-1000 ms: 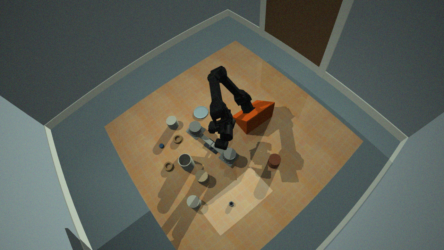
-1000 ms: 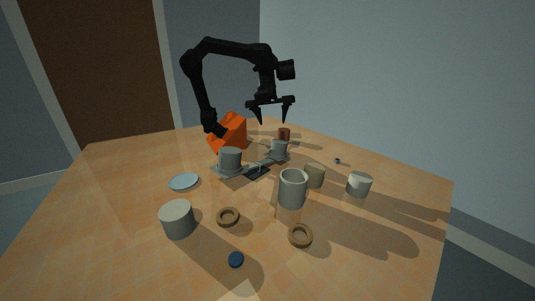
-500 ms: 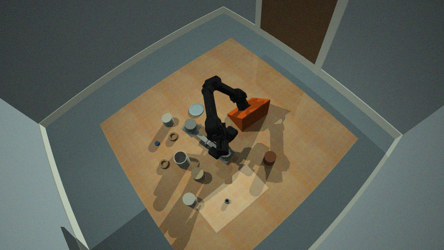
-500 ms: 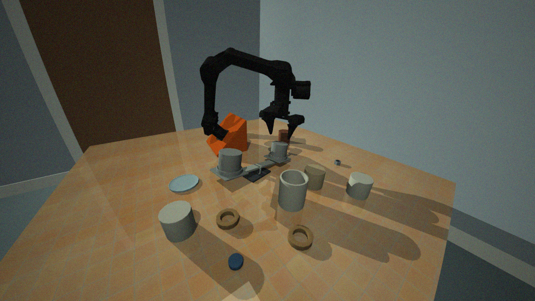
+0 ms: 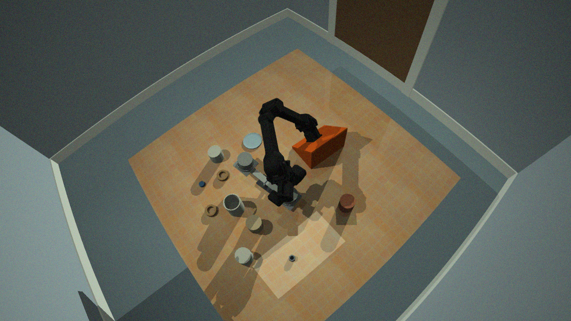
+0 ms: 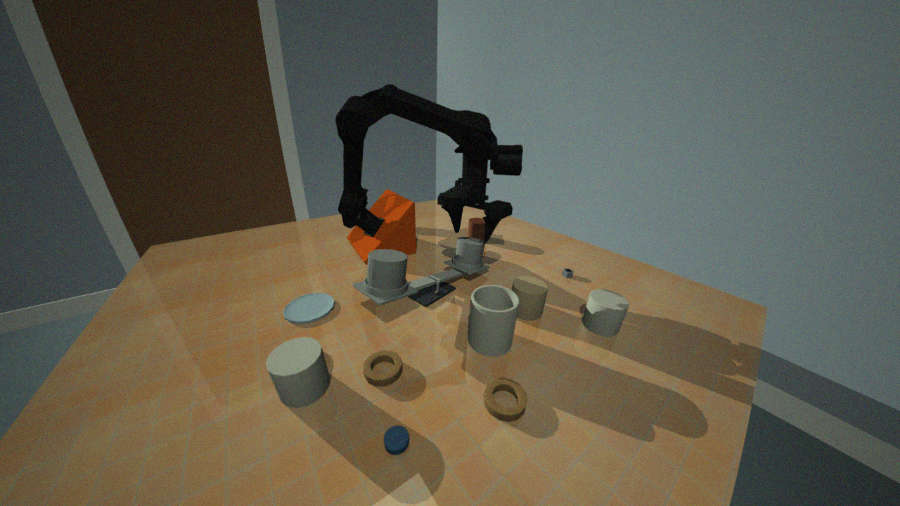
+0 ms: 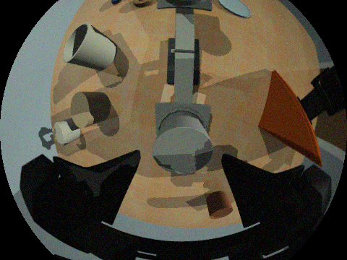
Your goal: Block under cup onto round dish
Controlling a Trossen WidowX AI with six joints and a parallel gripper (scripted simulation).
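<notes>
Right now my gripper tip is 6 cm above the pale green block. The rest, counted from my gripper tip: balance: 14 cm to the right, 6 cm below, 2 cm ahead; then open-topped cup: 21 cm ahead, 15 cm to the right, 6 cm below; then red cylinder: 19 cm to the left, 15 cm behind, 7 cm below.
</notes>
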